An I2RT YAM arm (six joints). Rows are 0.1 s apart.
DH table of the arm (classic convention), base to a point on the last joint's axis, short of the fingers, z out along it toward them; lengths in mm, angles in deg. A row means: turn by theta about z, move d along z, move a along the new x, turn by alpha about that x. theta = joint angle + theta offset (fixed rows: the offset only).
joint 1: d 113.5  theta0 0  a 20  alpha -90
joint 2: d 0  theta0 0  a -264  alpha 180
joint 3: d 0  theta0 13.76  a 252.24  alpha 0
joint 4: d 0  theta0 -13.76  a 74  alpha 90
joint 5: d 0  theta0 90  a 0  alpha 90
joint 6: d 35.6  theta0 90  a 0  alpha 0
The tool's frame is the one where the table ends.
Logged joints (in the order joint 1, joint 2, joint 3, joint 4, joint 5, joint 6), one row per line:
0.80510 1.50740 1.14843 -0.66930 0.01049 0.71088
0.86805 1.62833 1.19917 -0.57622 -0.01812 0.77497
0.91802 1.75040 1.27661 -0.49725 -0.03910 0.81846
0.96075 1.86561 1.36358 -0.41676 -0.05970 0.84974
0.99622 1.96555 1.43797 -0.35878 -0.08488 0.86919
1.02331 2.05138 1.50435 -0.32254 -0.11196 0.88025
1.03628 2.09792 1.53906 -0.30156 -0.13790 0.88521
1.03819 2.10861 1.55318 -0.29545 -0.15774 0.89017
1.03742 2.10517 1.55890 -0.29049 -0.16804 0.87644
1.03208 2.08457 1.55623 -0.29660 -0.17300 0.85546
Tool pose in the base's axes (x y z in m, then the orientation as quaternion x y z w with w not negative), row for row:
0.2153 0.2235 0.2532 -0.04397 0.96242 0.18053 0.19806
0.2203 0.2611 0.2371 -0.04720 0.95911 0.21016 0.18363
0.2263 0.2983 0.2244 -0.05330 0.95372 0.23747 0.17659
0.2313 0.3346 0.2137 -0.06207 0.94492 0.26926 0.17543
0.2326 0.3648 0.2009 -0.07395 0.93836 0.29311 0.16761
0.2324 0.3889 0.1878 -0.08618 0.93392 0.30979 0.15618
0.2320 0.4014 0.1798 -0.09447 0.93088 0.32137 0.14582
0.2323 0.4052 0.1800 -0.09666 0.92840 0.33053 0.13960
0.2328 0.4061 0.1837 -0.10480 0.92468 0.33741 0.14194
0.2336 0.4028 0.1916 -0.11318 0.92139 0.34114 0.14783
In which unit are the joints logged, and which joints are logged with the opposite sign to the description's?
The joints are logged in radians. Opposite sign: none.
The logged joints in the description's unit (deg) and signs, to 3 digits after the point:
46.129 86.368 65.800 -38.348 0.601 40.730
49.736 93.296 68.707 -33.015 -1.038 44.403
52.599 100.291 73.144 -28.490 -2.240 46.894
55.047 106.892 78.127 -23.879 -3.421 48.687
57.079 112.618 82.390 -20.557 -4.863 49.801
58.631 117.535 86.193 -18.480 -6.415 50.435
59.374 120.202 88.182 -17.278 -7.901 50.719
59.484 120.814 88.991 -16.928 -9.038 51.003
59.440 120.617 89.318 -16.644 -9.628 50.216
59.134 119.437 89.165 -16.994 -9.912 49.014

